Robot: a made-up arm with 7 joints. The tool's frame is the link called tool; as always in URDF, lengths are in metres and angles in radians. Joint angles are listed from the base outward. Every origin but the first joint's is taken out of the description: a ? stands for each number. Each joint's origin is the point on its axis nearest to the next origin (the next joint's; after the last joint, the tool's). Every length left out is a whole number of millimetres.
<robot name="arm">
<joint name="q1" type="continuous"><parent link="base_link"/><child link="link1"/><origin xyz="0.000 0.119 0.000"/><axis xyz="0 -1 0"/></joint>
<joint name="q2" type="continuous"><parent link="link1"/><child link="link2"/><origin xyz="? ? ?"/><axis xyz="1 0 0"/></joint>
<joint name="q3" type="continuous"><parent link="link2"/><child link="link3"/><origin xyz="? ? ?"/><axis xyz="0 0 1"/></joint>
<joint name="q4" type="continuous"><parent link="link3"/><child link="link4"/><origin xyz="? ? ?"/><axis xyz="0 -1 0"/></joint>
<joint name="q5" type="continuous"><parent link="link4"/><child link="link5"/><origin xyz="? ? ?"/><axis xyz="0 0 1"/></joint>
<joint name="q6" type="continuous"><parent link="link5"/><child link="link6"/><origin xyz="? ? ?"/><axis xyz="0 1 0"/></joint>
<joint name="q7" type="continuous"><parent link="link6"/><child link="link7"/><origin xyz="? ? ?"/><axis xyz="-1 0 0"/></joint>
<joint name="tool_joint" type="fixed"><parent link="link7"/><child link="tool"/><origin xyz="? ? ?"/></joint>
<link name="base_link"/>
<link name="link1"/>
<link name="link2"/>
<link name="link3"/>
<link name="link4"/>
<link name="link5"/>
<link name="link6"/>
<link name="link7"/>
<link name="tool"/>
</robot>
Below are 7 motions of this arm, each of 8 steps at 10 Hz.
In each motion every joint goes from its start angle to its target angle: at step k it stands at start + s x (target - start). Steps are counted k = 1, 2, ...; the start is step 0. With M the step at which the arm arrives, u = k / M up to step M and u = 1 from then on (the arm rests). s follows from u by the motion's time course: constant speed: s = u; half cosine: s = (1 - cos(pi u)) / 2; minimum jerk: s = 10 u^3 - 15 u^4 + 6 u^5.
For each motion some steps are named. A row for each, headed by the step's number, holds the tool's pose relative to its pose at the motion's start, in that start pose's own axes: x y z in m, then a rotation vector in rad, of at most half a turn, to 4 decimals.
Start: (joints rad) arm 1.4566 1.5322 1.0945 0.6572 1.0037 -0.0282 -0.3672
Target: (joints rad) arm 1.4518 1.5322 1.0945 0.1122 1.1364 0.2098 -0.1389
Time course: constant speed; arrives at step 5
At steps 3, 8:
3: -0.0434 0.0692 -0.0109 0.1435 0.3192 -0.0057
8: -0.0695 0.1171 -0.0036 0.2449 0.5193 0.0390

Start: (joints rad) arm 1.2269 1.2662 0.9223 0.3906 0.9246 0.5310 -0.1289
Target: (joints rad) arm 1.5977 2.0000 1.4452 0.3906 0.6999 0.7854 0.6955
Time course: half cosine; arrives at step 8
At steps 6, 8:
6: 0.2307 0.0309 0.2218 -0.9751 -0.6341 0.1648
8: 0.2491 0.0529 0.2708 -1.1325 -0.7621 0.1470

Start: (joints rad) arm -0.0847 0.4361 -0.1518 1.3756 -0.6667 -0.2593 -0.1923
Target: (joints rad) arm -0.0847 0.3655 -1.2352 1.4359 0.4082 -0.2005 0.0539
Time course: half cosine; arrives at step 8
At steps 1, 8:
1: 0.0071 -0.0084 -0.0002 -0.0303 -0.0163 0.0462
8: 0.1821 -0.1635 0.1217 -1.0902 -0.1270 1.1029

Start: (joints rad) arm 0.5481 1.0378 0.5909 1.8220 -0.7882 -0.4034 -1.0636
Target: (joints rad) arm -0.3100 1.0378 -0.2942 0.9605 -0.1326 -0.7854 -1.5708
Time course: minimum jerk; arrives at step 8
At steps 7, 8:
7: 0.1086 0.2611 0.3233 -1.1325 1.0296 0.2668
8: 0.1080 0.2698 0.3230 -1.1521 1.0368 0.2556

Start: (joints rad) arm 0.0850 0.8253 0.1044 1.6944 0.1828 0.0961 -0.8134
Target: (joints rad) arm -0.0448 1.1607 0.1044 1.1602 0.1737 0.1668 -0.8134
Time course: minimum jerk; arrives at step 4
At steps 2, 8:
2: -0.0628 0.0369 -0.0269 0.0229 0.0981 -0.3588
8: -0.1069 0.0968 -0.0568 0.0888 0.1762 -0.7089

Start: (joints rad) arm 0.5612 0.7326 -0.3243 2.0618 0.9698 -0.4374 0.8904
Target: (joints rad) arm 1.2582 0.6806 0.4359 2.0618 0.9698 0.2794 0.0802
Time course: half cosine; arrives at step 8
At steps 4, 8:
4: 0.1286 0.0711 -0.0253 0.4025 0.0116 -0.3841
8: 0.2643 0.0533 -0.0286 0.8902 -0.2407 -0.6821

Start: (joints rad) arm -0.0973 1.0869 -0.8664 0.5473 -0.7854 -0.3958 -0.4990
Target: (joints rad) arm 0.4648 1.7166 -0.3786 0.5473 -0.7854 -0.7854 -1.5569
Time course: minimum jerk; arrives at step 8
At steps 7, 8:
7: -0.2073 0.1893 0.2605 1.7366 0.5031 -0.4137
8: -0.2079 0.1905 0.2669 1.7638 0.5081 -0.4281

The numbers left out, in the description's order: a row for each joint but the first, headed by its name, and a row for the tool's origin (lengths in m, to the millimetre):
q2: 0.000 0.000 0.000
q3: 0.000 0.000 -0.229
q4: 0.000 0.000 0.000
q5: 0.000 0.000 -0.253
q6: 0.000 0.000 0.000
q7: 0.000 0.000 0.000
tool: 0.000 0.000 0.000

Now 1 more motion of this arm.
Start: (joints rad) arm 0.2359 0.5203 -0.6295 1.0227 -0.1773 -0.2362 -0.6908
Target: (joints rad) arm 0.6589 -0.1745 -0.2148 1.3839 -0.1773 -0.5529 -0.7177
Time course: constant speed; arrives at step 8
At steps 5, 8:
5: 0.1986 0.0145 -0.0964 0.4358 -0.4485 0.7160
8: 0.3026 0.0677 -0.1113 0.6961 -0.7023 1.1189

